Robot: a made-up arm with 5 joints.
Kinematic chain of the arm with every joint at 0, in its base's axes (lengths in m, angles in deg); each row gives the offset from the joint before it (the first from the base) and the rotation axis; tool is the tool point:
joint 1: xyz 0 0 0.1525 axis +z
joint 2: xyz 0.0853 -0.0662 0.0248 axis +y
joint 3: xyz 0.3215 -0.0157 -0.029 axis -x
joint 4: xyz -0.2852 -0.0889 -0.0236 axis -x
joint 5: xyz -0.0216 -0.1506 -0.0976 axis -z
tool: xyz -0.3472 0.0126 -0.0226
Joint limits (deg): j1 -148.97..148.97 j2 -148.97..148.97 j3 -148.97..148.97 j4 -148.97..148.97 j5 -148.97..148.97
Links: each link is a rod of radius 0.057 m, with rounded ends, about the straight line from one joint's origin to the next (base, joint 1, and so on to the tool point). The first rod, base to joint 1, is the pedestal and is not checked.
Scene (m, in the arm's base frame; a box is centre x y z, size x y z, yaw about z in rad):
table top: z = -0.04
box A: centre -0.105 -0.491 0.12 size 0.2 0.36 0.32 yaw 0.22
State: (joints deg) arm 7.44 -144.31 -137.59 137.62 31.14
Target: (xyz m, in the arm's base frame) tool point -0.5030 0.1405 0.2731
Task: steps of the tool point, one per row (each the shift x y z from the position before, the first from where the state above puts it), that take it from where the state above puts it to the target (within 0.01 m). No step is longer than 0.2 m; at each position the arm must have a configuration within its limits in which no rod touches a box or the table.
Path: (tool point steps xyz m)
1: 0.0396 -0.1222 -0.0186
2: 0.0029 -0.1345 0.0005
3: -0.0364 -0.1320 0.0199
4: -0.0727 -0.1142 0.0380
5: -0.1017 -0.0837 0.0533
6: -0.1185 -0.0434 0.0641
7: -0.1214 0.0011 0.0699
8: -0.1095 0.0444 0.0694
9: -0.1619 0.0541 -0.0332
10: -0.1333 0.1054 -0.0370
11: -0.0894 0.1436 -0.0400
12: -0.0353 0.1639 -0.0421
13: 0.0219 0.1645 -0.0431

